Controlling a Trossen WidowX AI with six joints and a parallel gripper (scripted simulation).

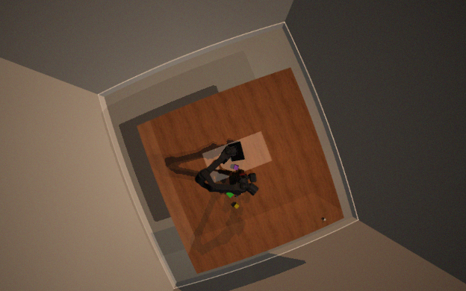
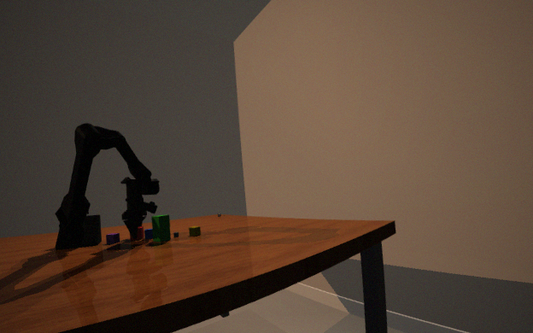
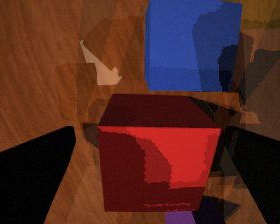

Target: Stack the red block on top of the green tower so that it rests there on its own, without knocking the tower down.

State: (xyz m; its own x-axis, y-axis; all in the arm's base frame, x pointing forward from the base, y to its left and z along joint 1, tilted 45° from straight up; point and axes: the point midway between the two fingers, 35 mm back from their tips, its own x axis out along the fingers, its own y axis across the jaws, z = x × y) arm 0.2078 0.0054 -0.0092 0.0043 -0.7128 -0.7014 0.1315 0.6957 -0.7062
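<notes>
Now: gripper tip 5 cm short of the blue block, 2 cm to the left of it and 1 cm below it. The rest, counted from my gripper tip: red block: 1 cm above; then green block: 8 cm ahead, 11 cm to the right, 6 cm above; then purple block: 8 cm behind, 3 cm to the right, 1 cm above.
</notes>
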